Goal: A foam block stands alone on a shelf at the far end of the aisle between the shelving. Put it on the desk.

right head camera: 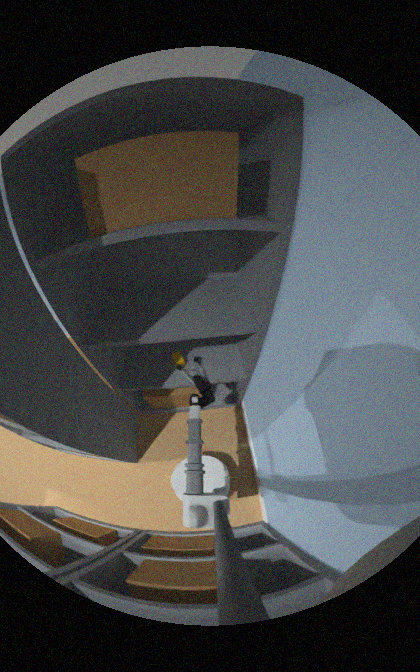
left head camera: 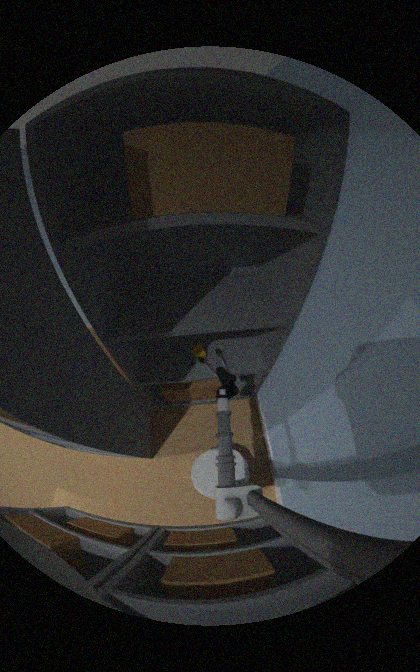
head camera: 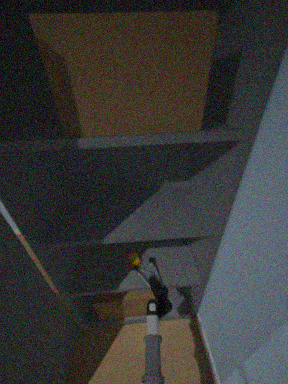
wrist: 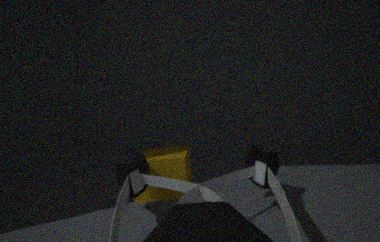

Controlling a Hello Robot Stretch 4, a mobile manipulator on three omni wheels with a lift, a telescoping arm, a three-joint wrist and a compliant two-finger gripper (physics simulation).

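Places are measured from the robot's base along level axes (x left, y down, z back), in metres.
Where they show: gripper, between the fingertips: (head camera: 141, 260) (wrist: 196, 163).
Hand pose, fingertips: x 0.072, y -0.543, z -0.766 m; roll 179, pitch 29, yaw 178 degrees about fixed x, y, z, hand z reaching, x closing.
Observation:
After its pixels a point has its place.
The yellow foam block (head camera: 134, 259) {x 0.122, y -0.551, z -0.771 m} (left head camera: 199, 351) (right head camera: 178, 358) (wrist: 172, 170) {x 0.094, y -0.538, z -0.753 m} sits on a grey shelf (head camera: 175, 262) {x -0.168, y -0.506, z -0.782 m} (left head camera: 250, 350) (right head camera: 225, 362) (wrist: 345, 192) {x -0.067, y -0.506, z -0.807 m} of the dark shelving unit. My gripper (head camera: 144, 262) {x 0.072, y -0.543, z -0.766 m} (left head camera: 210, 355) (right head camera: 189, 363) (wrist: 196, 163) {x 0.072, y -0.543, z -0.766 m} is open, its fingers over that shelf. In the wrist view the block is at the left fingertip, which hides part of its left side. Most of the space between the fingertips, toward the right finger, has no block in it. Whether the left finger touches the block I cannot tell. The desk cannot be made out.
A large brown box (head camera: 140, 75) {x 0.025, y -1.573, z -0.631 m} (left head camera: 225, 172) (right head camera: 175, 180) stands on a higher shelf. Another box (left head camera: 205, 389) (right head camera: 172, 397) is below the block's shelf. A pale wall (head camera: 255, 200) {x -0.371, y -1.195, z -0.567 m} (left head camera: 360, 280) (right head camera: 350, 240) runs along the right. Shelving with several boxes (left head camera: 220, 567) (right head camera: 175, 575) is at the bottom.

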